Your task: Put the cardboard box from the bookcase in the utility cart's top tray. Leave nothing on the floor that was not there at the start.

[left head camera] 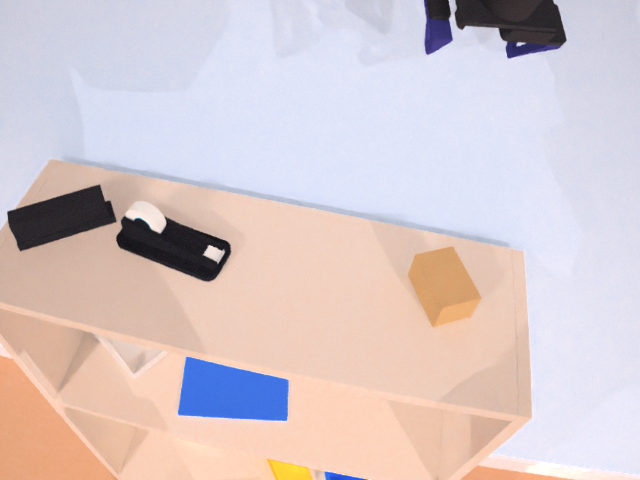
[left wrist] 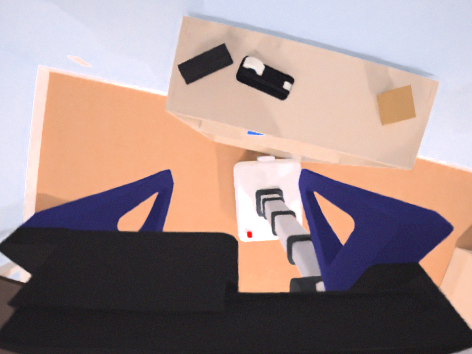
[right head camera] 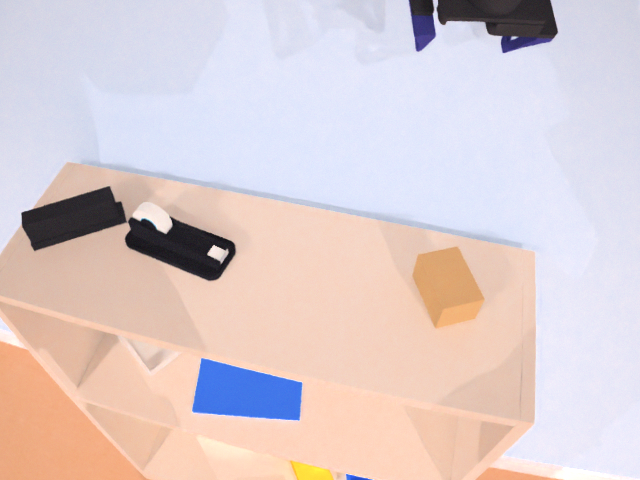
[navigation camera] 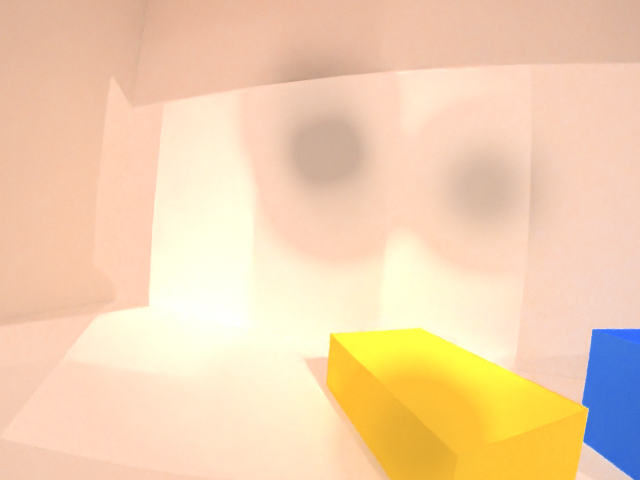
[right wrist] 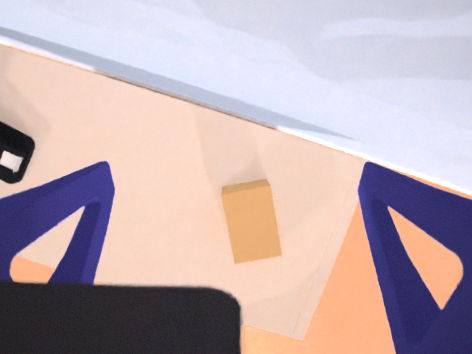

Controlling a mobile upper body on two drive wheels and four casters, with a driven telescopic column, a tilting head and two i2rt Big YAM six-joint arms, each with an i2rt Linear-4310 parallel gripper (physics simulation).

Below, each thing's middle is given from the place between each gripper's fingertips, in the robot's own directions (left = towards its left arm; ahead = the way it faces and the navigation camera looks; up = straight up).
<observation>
Now: the black tape dispenser [left head camera: 145, 231] 38 cm below my left hand, 24 cm ahead of it and 10 cm to the right of it. The rest, counted from my left hand: blue book [left head camera: 209, 389] 80 cm below, 19 cm ahead, 17 cm to the right; brown cardboard box [right head camera: 451, 295] 47 cm to the right, 39 cm below, 13 cm ahead; black block [left head camera: 80, 211] 39 cm below, 28 cm ahead, 7 cm to the left.
The brown cardboard box is 11 cm behind my right hand, 2 cm to the right of it and 30 cm below it. The rest, counted from my right hand: blue book 5 cm behind, 28 cm to the left, 71 cm below; black tape dispenser 35 cm to the left, 29 cm below; black block 4 cm ahead, 52 cm to the left, 30 cm below.
</observation>
